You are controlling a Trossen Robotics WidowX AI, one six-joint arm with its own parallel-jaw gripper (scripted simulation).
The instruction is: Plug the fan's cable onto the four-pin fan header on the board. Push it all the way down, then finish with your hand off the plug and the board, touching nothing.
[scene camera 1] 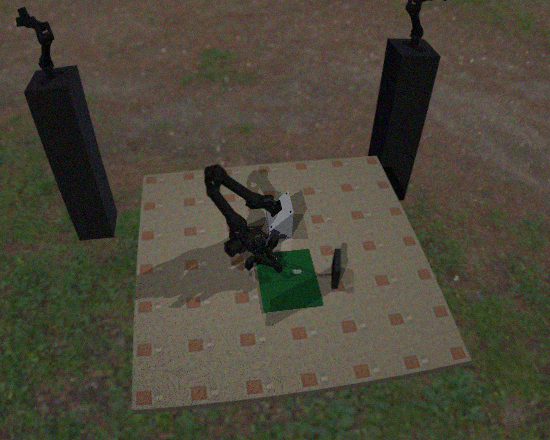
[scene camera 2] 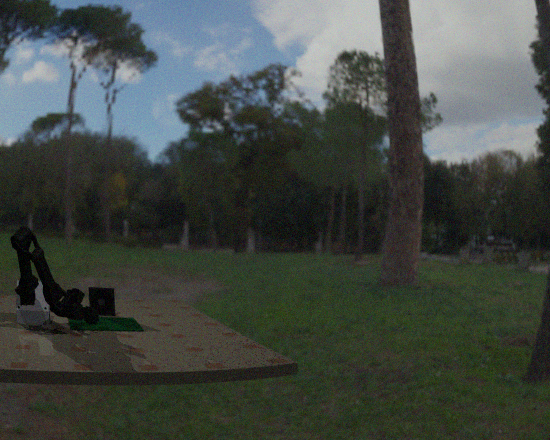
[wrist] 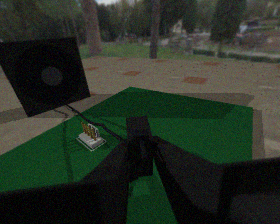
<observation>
same spot on green board: (scene camera 1: 286, 290) = (wrist: 166, 118)
</observation>
